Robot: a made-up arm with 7 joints. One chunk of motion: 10 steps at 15 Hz.
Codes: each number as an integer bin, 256 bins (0 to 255) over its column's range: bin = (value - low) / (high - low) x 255, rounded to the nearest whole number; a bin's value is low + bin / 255 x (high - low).
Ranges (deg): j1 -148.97..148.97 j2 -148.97..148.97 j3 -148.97..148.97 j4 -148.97..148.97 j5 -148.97..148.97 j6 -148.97..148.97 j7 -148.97..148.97
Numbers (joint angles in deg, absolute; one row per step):
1: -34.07 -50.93 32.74 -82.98 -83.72 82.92 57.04
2: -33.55 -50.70 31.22 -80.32 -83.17 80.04 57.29
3: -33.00 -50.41 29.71 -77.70 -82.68 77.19 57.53
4: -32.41 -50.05 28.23 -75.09 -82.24 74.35 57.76
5: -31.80 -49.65 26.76 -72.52 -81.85 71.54 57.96
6: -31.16 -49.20 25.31 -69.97 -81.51 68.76 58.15
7: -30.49 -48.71 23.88 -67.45 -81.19 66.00 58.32
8: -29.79 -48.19 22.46 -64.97 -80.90 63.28 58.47
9: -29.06 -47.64 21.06 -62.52 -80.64 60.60 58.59
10: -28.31 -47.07 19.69 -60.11 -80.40 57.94 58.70
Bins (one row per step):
1: 98 84 156 56 56 198 176
2: 99 84 154 59 56 196 177
3: 99 84 153 61 57 194 177
4: 100 85 152 63 57 191 177
5: 100 85 150 65 57 189 177
6: 101 85 149 68 58 186 177
7: 101 86 148 70 58 184 177
8: 102 86 147 72 58 182 178
9: 103 87 146 74 58 179 178
10: 103 87 144 76 59 177 178

